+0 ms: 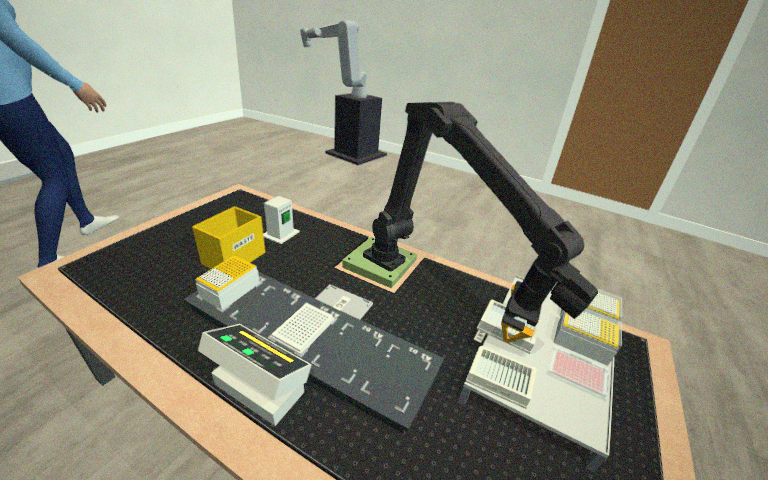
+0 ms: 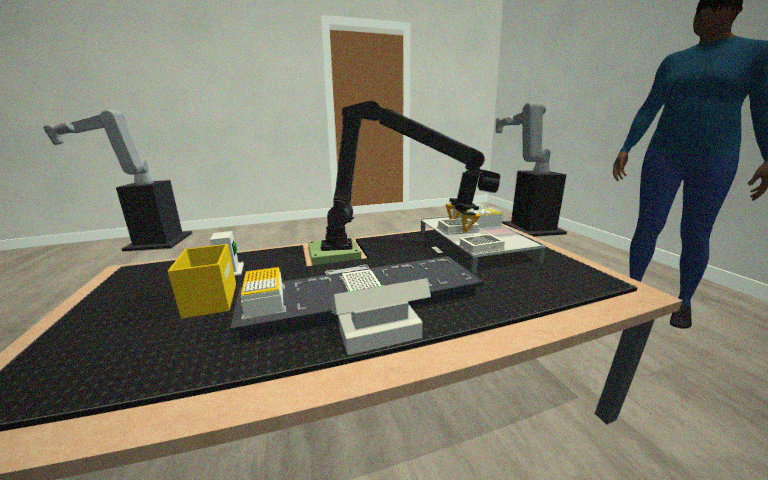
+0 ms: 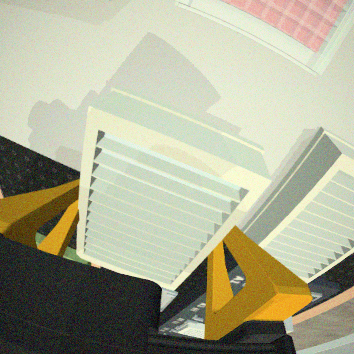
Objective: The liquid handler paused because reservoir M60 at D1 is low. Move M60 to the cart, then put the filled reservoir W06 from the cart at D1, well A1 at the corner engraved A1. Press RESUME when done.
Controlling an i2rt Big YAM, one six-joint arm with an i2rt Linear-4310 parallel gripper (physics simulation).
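Frame: origin at the arm's base, x right, y back, z down, level; millimetres.
Where they show: gripper, between the fingertips: (image 1: pixel 509 327) (image 2: pixel 458 228) (image 3: pixel 152 201); arm's base, origin of its link: (image 1: pixel 384 258) (image 2: pixel 336 246).
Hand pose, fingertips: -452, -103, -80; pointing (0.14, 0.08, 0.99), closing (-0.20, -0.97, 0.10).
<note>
Each offset is from my fingertips to the top centre of the thing, as dx, dy, dz. "spot": to the spot under its first point. Level surfaces: height alone.
My gripper (image 1: pixel 514 330) (image 2: pixel 462 220) (image 3: pixel 152 201) is shut on a white troughed reservoir {+2, -1, -26} (image 1: pixel 492 320) (image 2: pixel 449 225) (image 3: pixel 158 182). The yellow fingers grip its two long sides. The reservoir hangs a little above the rear left part of the white cart {-97, +55, +30} (image 1: pixel 563 410) (image 2: pixel 520 244) (image 3: pixel 246 88) and casts a shadow on it. A second white reservoir {-37, -123, +5} (image 1: pixel 502 376) (image 2: pixel 482 243) (image 3: pixel 316 225) rests on the cart's front left corner. I cannot read the labels on either reservoir. The grey deck {dz +48} (image 1: pixel 373 362) (image 2: pixel 439 278) has empty marked slots at its cart end.
A pink plate {-171, +9, +22} (image 1: pixel 579 371) (image 3: pixel 291 21) and yellow tip boxes {-158, +116, -34} (image 1: pixel 594 329) sit on the cart. The deck holds a white well plate {+383, -296, +34} (image 1: pixel 303 326) (image 2: pixel 360 279) and a tip box {+627, -339, -17} (image 1: pixel 227 281) (image 2: pixel 260 290). A button console {spot: +347, -444, -28} (image 1: pixel 255 352) (image 2: pixel 379 297) and a yellow waste bin {+812, -221, -39} (image 1: pixel 230 235) (image 2: pixel 203 281) stand nearby.
</note>
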